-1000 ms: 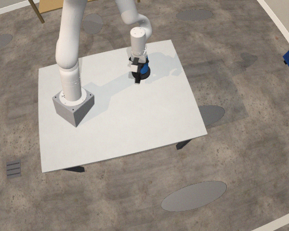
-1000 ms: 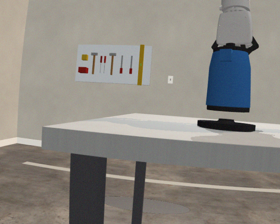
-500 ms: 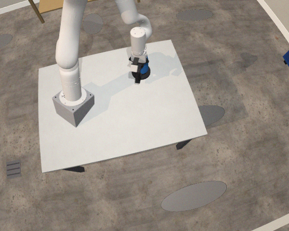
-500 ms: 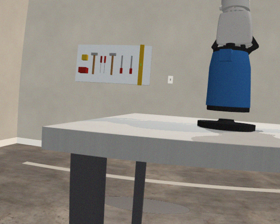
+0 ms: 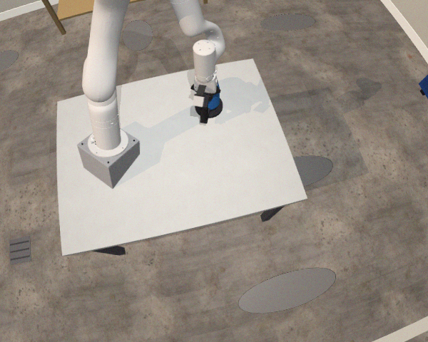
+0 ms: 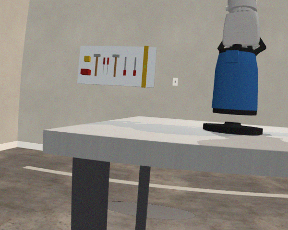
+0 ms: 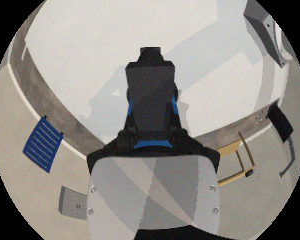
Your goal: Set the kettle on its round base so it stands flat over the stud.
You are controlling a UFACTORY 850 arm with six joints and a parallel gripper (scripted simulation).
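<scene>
The blue kettle lies 1 cm ahead of my hand, 3 cm to the left of it and 5 cm below it. From my hand the other things lie so: black round base (3 cm ahead, 6 cm to the left, 17 cm below).
</scene>
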